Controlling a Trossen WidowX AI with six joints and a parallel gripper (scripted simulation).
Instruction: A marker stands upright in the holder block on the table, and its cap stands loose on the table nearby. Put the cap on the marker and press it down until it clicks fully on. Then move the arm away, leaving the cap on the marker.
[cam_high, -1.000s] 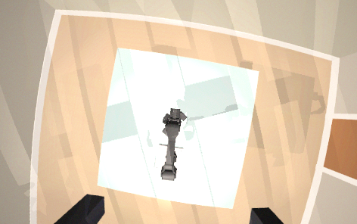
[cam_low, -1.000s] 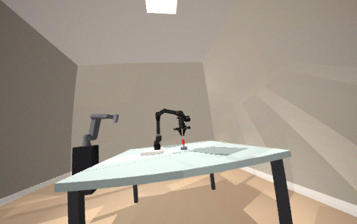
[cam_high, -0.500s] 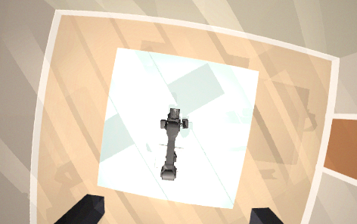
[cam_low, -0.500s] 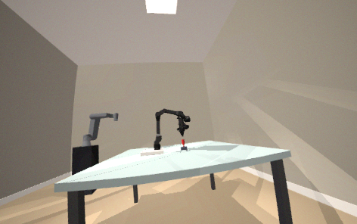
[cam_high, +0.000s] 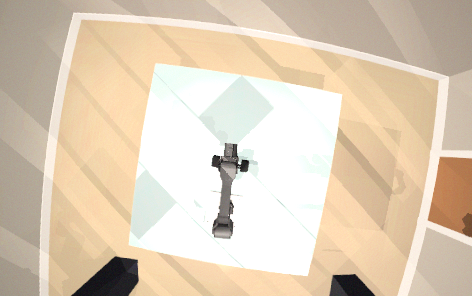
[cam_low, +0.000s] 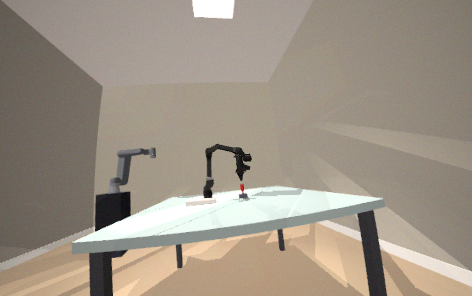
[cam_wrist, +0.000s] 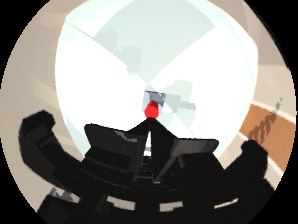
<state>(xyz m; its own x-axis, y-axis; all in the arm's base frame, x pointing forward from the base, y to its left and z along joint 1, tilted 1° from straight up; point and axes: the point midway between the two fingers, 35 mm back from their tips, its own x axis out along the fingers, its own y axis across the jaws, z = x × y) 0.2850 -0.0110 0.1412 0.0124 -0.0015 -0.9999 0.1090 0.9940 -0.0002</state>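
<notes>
Right now my gripper tip is 50 mm above the red cap. From my gripper tip the other things lie so: holder block 120 mm below; then red marker 60 mm below.
</notes>
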